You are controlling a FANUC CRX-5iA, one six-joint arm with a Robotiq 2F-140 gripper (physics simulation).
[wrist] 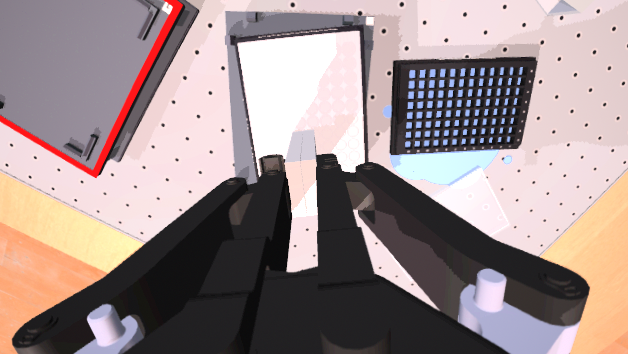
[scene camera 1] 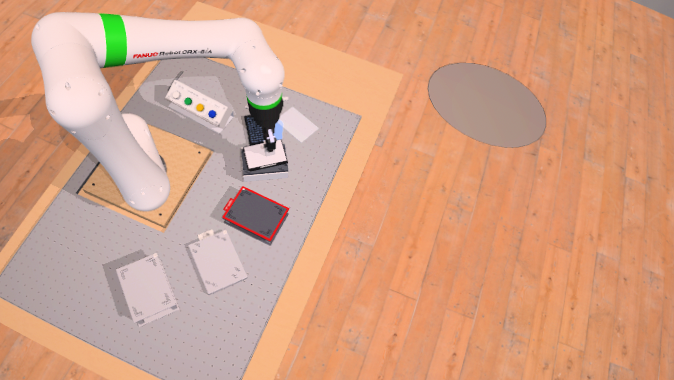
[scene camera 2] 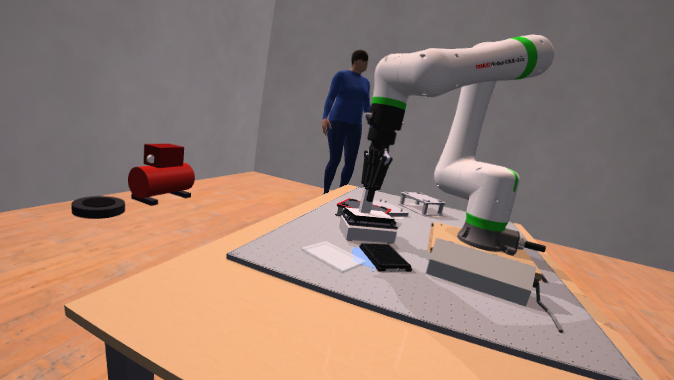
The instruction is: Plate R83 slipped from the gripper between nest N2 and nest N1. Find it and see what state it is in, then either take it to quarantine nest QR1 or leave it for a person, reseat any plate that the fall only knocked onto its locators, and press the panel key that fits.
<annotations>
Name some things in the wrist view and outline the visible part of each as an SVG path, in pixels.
The gripper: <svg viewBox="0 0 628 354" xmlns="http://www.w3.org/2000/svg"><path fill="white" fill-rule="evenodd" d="M590 286L581 275L569 268L493 239L378 163L366 162L359 164L355 167L355 172L342 171L342 167L338 163L335 154L317 155L314 129L292 132L286 159L281 154L271 154L259 158L261 175L257 183L247 185L246 179L241 177L232 177L223 181L103 278L24 323L12 337L12 346L18 354L570 354L587 303ZM317 215L318 266L296 272L287 272L292 216L294 218ZM353 210L358 210L360 219L439 310L390 280L375 274L362 228L357 226Z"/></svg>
A white well plate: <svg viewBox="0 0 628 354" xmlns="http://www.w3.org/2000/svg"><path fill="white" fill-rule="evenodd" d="M364 25L234 38L257 182L261 175L258 159L271 154L281 154L286 159L292 132L314 129L317 155L335 154L338 163L342 167L342 171L355 172L357 165L369 162Z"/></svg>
A clear lid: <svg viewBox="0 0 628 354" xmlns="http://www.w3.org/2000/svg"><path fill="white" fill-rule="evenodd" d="M429 195L429 197L490 237L511 226L480 166L474 167Z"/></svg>
</annotations>
